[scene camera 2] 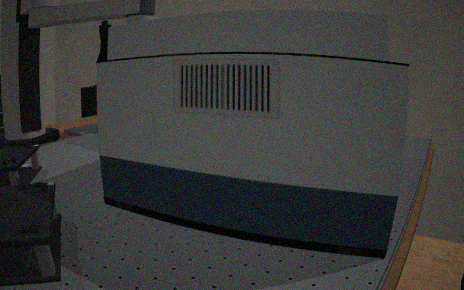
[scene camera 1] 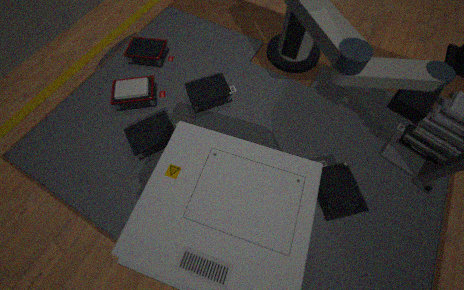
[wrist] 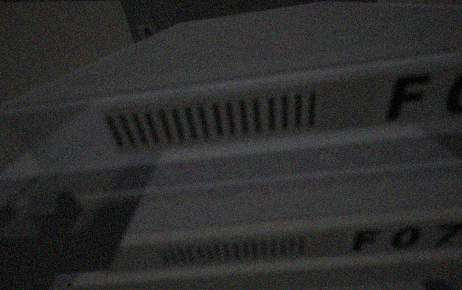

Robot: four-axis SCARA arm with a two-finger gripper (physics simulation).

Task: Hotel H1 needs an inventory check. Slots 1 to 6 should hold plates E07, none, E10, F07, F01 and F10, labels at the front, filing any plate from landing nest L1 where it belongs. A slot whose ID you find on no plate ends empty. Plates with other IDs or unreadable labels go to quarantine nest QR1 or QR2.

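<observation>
In the wrist view the held plate labelled F07 fills the lower part, light grey with a vent-like grille on its front. Above it in the view a nearer plate shows a label starting with F, its remaining characters cut off. The two overlap in the view. The fingertips do not show clearly; the gripper is shut on plate F07. Hotel H1, a stack of grey shelves, stands at the right in scene camera 1, dark and blurred. Red-rimmed nests stand at the upper left: one has a dark top, the other bears a white plate.
A large white instrument hides part of the table. Dark nests stand on the grey mat; their tags cannot be read. The arm link reaches over toward the hotel.
</observation>
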